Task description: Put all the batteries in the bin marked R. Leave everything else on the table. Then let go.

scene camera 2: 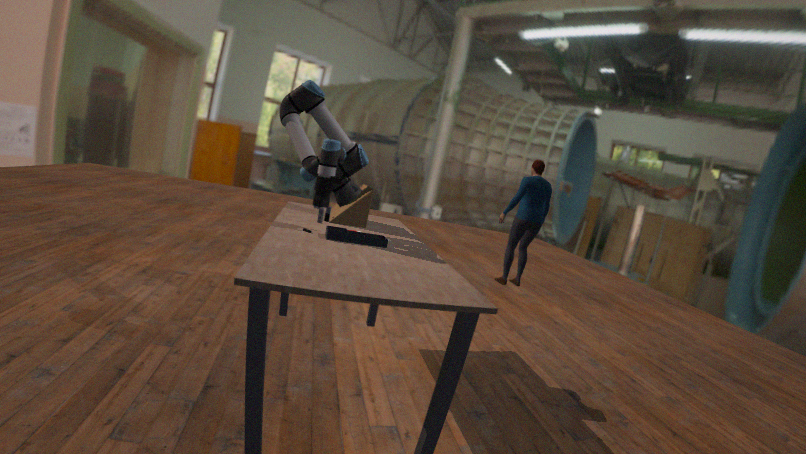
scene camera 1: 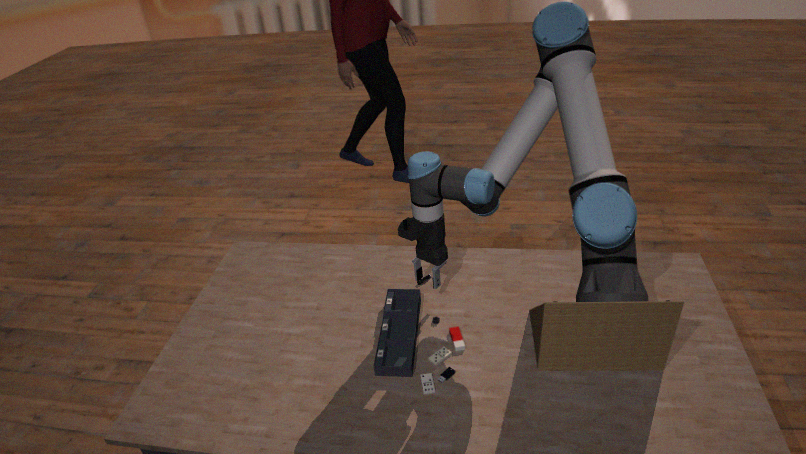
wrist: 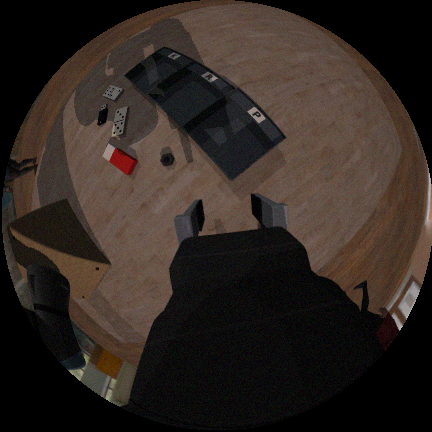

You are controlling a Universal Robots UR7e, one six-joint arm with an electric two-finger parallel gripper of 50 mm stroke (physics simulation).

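Where they show: gripper, fingertip midpoint: (scene camera 2: 323, 222) (scene camera 1: 428, 282) (wrist: 227, 206); arm's base, origin of the base link: (scene camera 2: 350, 198) (scene camera 1: 611, 305) (wrist: 46, 278).
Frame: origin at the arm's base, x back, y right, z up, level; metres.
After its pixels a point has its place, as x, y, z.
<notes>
A thin dark battery (scene camera 1: 423, 279) {-0.441, 0.204, -0.111} (scene camera 2: 306, 230) {-0.443, 0.210, -0.114} lies on the table beyond the bin tray's P end. In scene camera 1 it shows between the fingertips; in the wrist view it does not show, and the gripper body hides part of the table. My gripper (scene camera 1: 426, 283) {-0.421, 0.145, -0.072} (scene camera 2: 323, 219) {-0.421, 0.145, -0.072} (wrist: 227, 206) {-0.421, 0.145, -0.072} is open and empty, pointing down above the table near the battery. The dark tray (scene camera 1: 394, 372) {-0.471, -0.124, -0.106} (scene camera 2: 356, 237) {-0.520, 0.007, -0.094} (wrist: 205, 113) {-0.470, 0.045, -0.095} has three bins in a row. The label R (wrist: 209, 77) {-0.510, 0.003, -0.091} (scene camera 1: 385, 326) {-0.510, 0.002, -0.091} marks the middle bin, between K and P.
Beside the tray are a black nut (scene camera 1: 435, 320) {-0.395, 0.049, -0.110} (wrist: 167, 159) {-0.396, 0.056, -0.111}, a red-and-white block (scene camera 1: 456, 339) {-0.340, -0.016, -0.106} (wrist: 121, 159) {-0.345, 0.003, -0.106}, two dominoes (scene camera 1: 439, 355) {-0.376, -0.063, -0.112} (scene camera 1: 427, 383) {-0.396, -0.145, -0.112} and a black USB stick (scene camera 1: 446, 374) {-0.356, -0.118, -0.112} (wrist: 102, 115) {-0.357, -0.108, -0.112}. A tan angled panel (scene camera 1: 606, 338) {-0.022, -0.082, -0.019} (wrist: 55, 230) {-0.160, -0.021, -0.046} stands by the arm's base.
</notes>
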